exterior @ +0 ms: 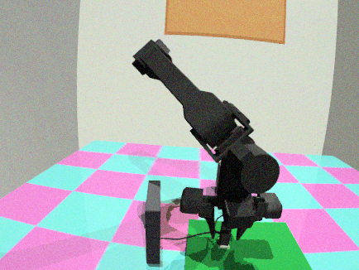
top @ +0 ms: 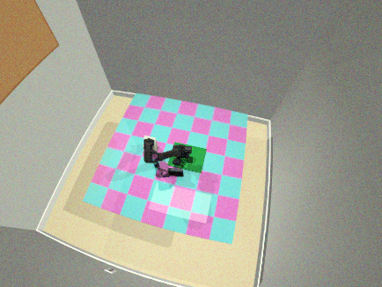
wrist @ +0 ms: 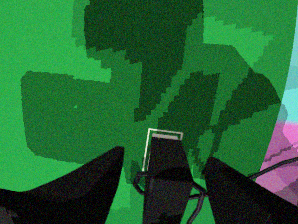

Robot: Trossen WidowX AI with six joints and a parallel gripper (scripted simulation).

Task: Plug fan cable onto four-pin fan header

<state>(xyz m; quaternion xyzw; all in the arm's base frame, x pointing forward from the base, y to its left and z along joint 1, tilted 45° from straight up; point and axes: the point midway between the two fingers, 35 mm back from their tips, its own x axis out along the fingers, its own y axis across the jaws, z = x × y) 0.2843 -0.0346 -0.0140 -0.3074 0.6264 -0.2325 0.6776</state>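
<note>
My gripper tip is now 1 cm past the black plug and 1 cm below it. The rest, counted from my gripper tip: black fan (2 cm ahead, 13 cm to the right, 4 cm above); then green board (5 cm ahead, 5 cm to the left, 4 cm below); then white four-pin fan header (1 cm behind, 2 cm below).
</note>
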